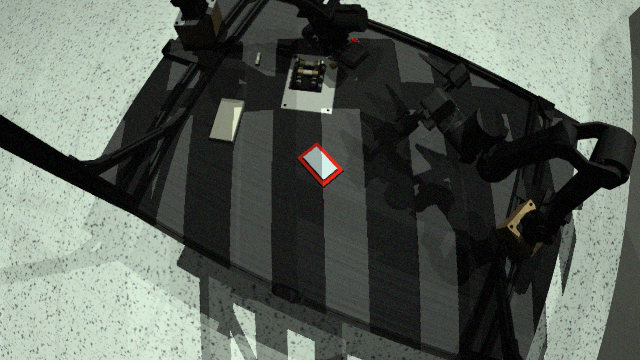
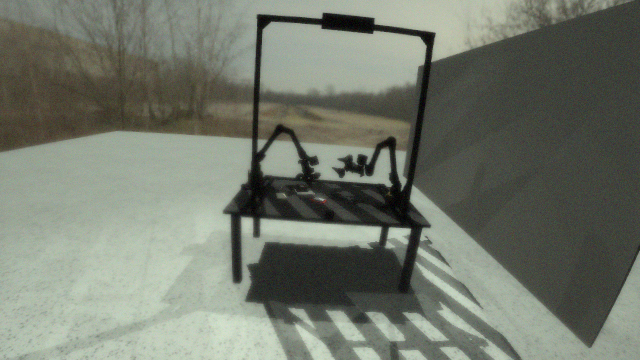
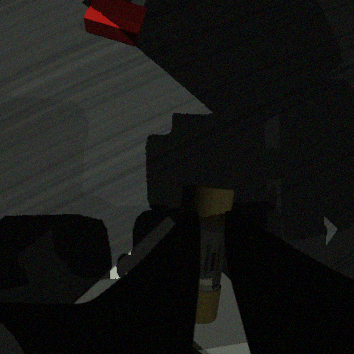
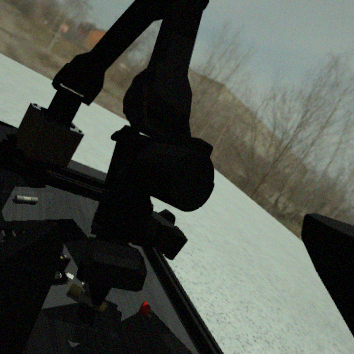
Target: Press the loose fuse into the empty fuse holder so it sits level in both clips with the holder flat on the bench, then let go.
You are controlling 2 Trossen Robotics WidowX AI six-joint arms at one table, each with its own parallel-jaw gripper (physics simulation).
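Frame: origin at the left arm's base, x ahead, y left, z up, level; metres.
Seen in the pictures: left gripper, fingertip midpoint: (image 1: pixel 342 60) (image 2: pixel 310 186) (image 3: pixel 210 222) (image 4: pixel 96 301); right gripper, fingertip midpoint: (image 1: pixel 402 68) (image 2: pixel 334 163) (image 4: pixel 183 230); left arm's base, origin of the base link: (image 1: pixel 194 11) (image 4: pixel 57 117); right arm's base, origin of the base link: (image 1: pixel 531 228) (image 2: pixel 395 194).
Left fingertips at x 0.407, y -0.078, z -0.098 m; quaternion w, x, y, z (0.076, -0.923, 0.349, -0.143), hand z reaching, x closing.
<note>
Pixels of each thing's top centre, then the offset from my left fingertips to it. "pt": a spot on its surface instead.
- loose fuse, middle of its top: (image 3: pixel 212 261) (image 4: pixel 89 293) (image 1: pixel 339 60) dx -0.009, dy -0.008, dz +0.006 m
- black fuse holder, middle of its top: (image 4: pixel 27 248) (image 1: pixel 310 74) (image 2: pixel 303 186) dx -0.075, dy -0.073, dz +0.025 m
- grey plate, surface spot: (image 3: pixel 218 337) pt dx -0.034, dy -0.047, dz -0.009 m
- small red block, middle of its top: (image 4: pixel 148 307) (image 1: pixel 355 39) dx +0.030, dy +0.078, dz -0.002 m
- small fuse, middle of its top: (image 4: pixel 27 196) (image 1: pixel 257 58) dx -0.224, dy -0.012, dz +0.000 m
- beige block, middle of its top: (image 1: pixel 226 118) dx -0.267, dy -0.201, dz +0.004 m
- red-framed card, middle of its top: (image 1: pixel 320 162) dx -0.031, dy -0.292, dz +0.003 m
My left gripper (image 1: pixel 338 61) (image 2: pixel 307 176) (image 3: pixel 210 222) (image 4: pixel 96 301) is shut on the loose fuse (image 1: pixel 333 65) (image 3: pixel 210 204) (image 4: pixel 75 291), a glass tube with brass end caps. It holds the fuse just beyond the back right corner of the black fuse holder (image 1: pixel 307 75). The holder lies flat on a grey plate (image 1: pixel 308 101) (image 3: pixel 218 337) and shows glass fuses in its back clips. My right gripper (image 2: pixel 340 171) is open and empty, raised above the table well to the right of the holder.
A small red block (image 1: pixel 354 40) (image 3: pixel 112 17) (image 4: pixel 144 308) lies behind the left gripper. Another small fuse (image 1: pixel 257 58) (image 4: pixel 26 199) lies left of the plate. A beige block (image 1: pixel 227 119) lies at the left, and a red-framed card (image 1: pixel 321 164) at the middle.
</note>
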